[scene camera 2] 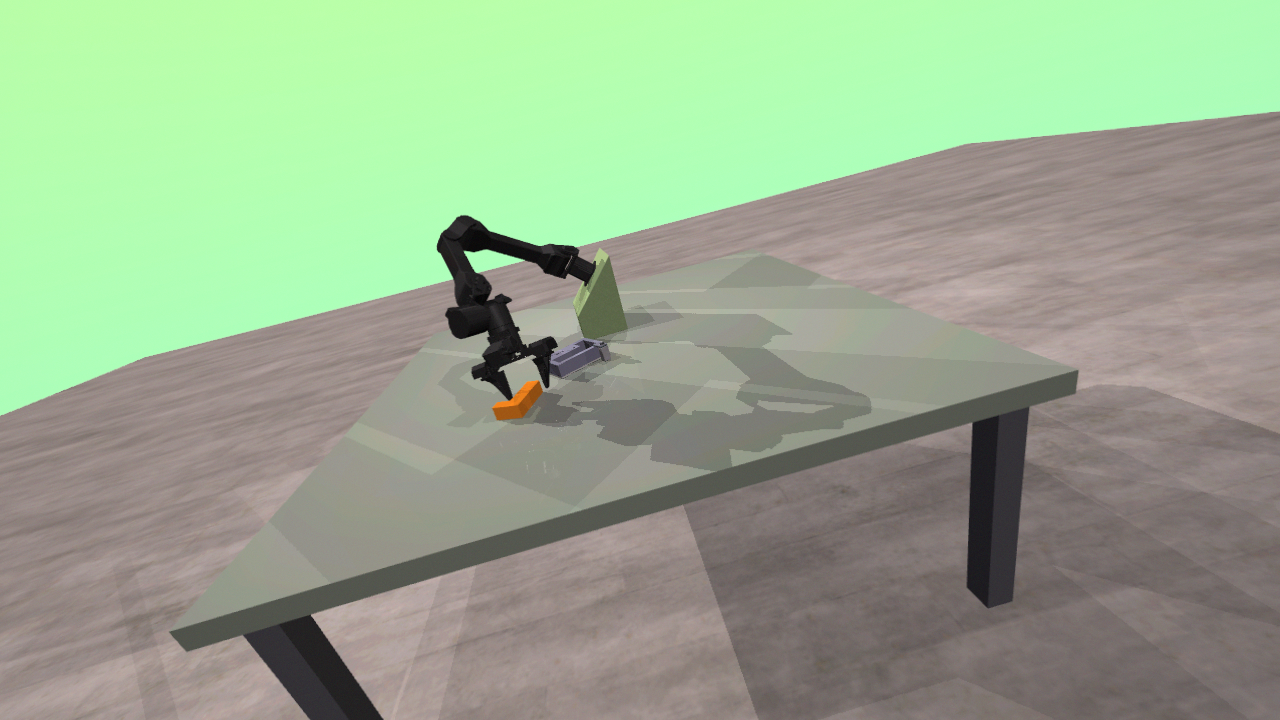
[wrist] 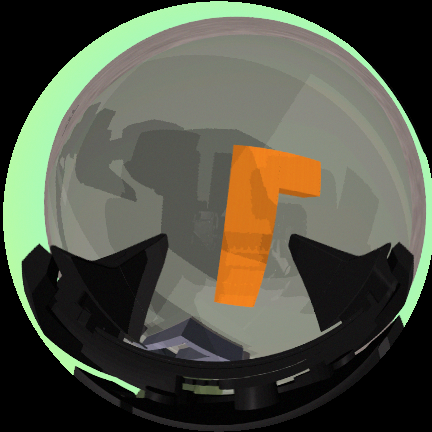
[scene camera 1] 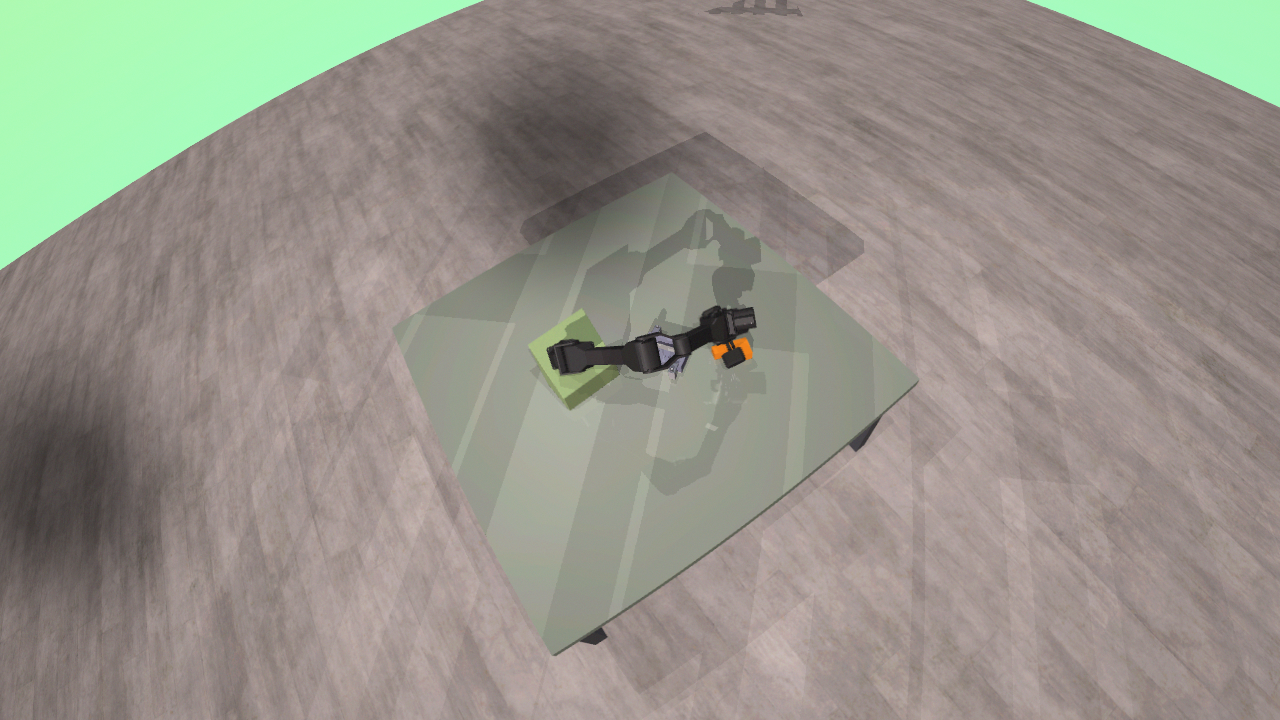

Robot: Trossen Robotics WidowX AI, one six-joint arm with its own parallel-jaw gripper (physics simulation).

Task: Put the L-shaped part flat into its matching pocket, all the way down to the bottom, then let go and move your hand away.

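Frame: origin at the arm's base, x right, y ahead, z up, level; metres.
Seen in the pictures: gripper, fingertip midpoint: (scene camera 2: 529, 394) (wrist: 231, 241) (scene camera 1: 727, 345); arm's base, link origin: (scene camera 2: 590, 273) (scene camera 1: 560, 355).
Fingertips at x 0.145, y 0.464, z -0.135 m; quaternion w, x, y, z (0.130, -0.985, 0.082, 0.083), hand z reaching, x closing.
Observation:
Pixels of each thing's middle, then the offset from my fingertips to it. Level surfaces: height alone.
- orange L-shaped part, body centre: (wrist: 267, 233) (scene camera 2: 518, 399) (scene camera 1: 732, 352) dx +0.026, dy +0.001, dz -0.005 m
- grey-purple pocket fixture, body centre: (wrist: 182, 354) (scene camera 2: 573, 355) (scene camera 1: 664, 351) dx -0.082, dy -0.172, dz +0.004 m
- grey-green table, surface height: dz -0.020 m
The orange L-shaped part (scene camera 1: 719, 351) (scene camera 2: 510, 411) (wrist: 247, 200) lies flat on the table. In the wrist view its long leg runs between the fingers and its short leg points right at the far end. My gripper (scene camera 2: 528, 392) (wrist: 231, 241) is wide open and empty, low over the part, with one finger on each side of the long leg. In scene camera 1 the wrist partly covers the part. The grey-purple pocket fixture (scene camera 1: 677, 365) (scene camera 2: 572, 362) (wrist: 187, 330) stands on the table between the part and the arm's base. Its pocket is mostly hidden by the arm and gripper.
The green wedge-shaped block (scene camera 1: 572, 394) (scene camera 2: 604, 308) carries the arm's base behind the fixture. The grey-green table (scene camera 1: 537, 537) (scene camera 2: 805, 420) holds everything. The arm passes above the fixture. Dark arm shadows fall across the table.

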